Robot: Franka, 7 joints.
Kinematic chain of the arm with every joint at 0, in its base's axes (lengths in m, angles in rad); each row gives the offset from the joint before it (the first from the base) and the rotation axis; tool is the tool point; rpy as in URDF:
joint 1: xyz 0 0 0.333 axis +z
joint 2: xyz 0 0 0 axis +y
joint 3: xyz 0 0 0.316 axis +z
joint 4: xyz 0.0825 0 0 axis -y
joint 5: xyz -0.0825 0 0.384 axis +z
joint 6: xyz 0 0 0 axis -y
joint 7: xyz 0.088 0 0 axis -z
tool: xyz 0 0 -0.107 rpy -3.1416 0 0
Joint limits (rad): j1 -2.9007..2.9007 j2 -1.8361..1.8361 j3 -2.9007..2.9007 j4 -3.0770..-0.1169 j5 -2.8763..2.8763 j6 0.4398..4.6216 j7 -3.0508..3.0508
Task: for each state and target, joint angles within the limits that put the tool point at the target. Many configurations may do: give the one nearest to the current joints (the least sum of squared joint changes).
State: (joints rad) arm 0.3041 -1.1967 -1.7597 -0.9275 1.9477 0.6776 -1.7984
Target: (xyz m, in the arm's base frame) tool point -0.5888 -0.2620 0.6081
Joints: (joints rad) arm 0.0208 -1.2577 -1.7465 -0.7953 1.9707 0.5641 -1.7984
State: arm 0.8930 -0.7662 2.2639 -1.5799 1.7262 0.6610 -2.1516
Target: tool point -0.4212 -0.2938 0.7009
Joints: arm 1.0205 -0.2751 2.3013 -1.3847 1.7589 0.4934 -2.1516
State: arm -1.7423 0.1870 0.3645 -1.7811 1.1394 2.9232 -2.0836
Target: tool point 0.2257 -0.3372 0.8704
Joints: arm -1.5426 -0.5018 0.4815 -1.8095 1.1637 3.0136 -2.0836
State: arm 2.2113 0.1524 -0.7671 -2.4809 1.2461 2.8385 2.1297
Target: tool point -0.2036 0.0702 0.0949
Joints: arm 2.8169 0.2404 -0.0193 -2.9419 1.2460 2.4263 2.1297
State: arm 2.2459 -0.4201 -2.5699 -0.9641 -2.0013 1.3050 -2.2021
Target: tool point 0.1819 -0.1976 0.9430
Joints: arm 2.1722 0.1968 -2.6925 -1.1741 -1.7456 0.5888 -2.2021
